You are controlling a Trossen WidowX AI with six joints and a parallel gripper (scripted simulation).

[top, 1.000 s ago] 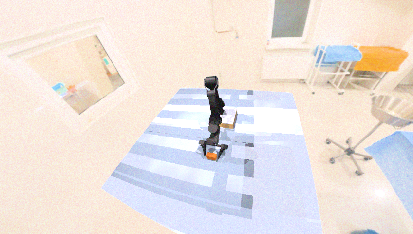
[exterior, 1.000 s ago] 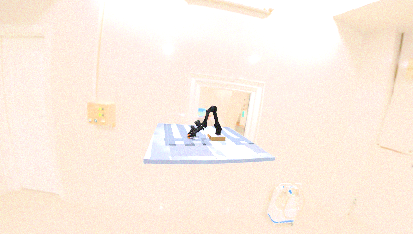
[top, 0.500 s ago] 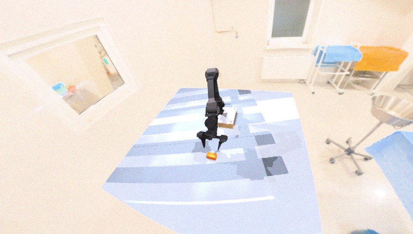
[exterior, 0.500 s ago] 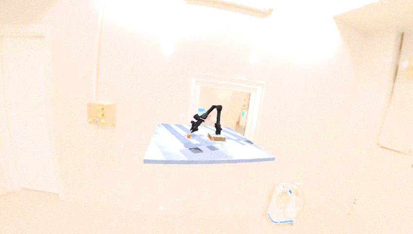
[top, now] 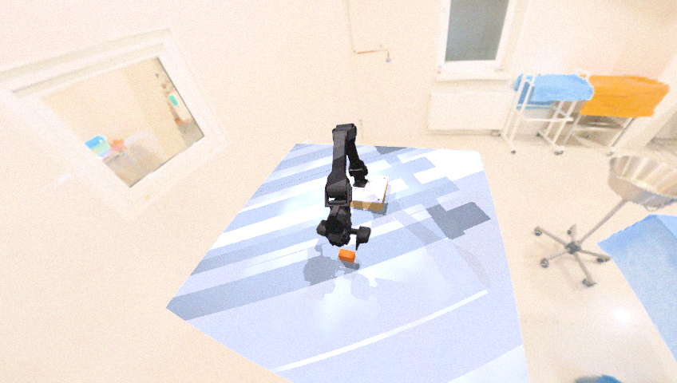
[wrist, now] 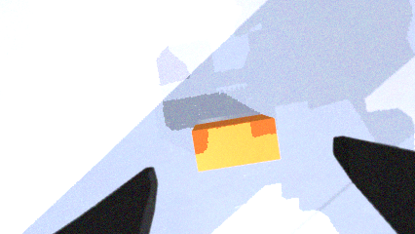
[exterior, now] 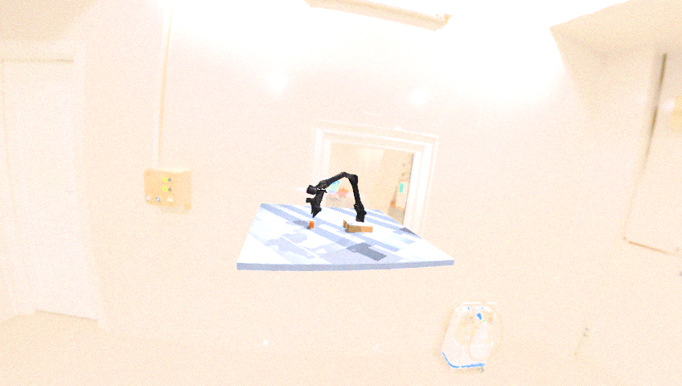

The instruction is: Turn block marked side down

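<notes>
The orange block lies 1 cm behind my gripper tip and 7 cm below it.
</notes>
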